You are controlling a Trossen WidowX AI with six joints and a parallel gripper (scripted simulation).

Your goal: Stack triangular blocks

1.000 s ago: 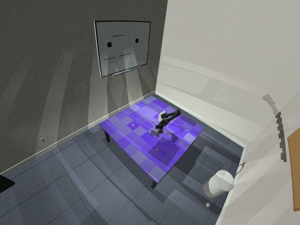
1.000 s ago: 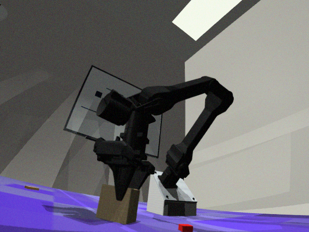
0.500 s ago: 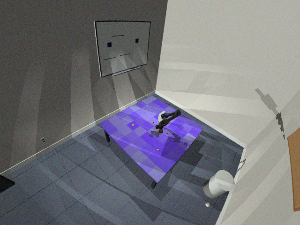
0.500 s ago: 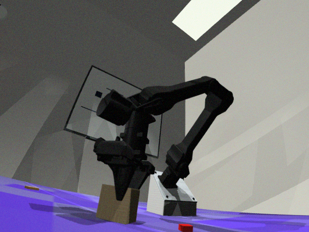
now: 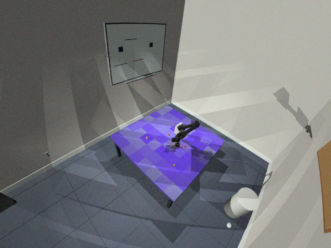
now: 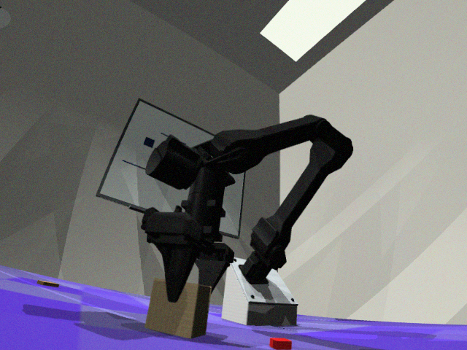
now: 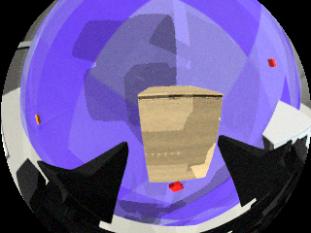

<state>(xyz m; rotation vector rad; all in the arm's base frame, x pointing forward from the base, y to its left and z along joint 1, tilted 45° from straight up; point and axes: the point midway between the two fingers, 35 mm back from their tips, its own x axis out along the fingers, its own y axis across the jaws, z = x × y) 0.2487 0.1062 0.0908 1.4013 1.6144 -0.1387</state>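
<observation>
Right now my gripper tip is 10 mm below the triangular block.
</observation>
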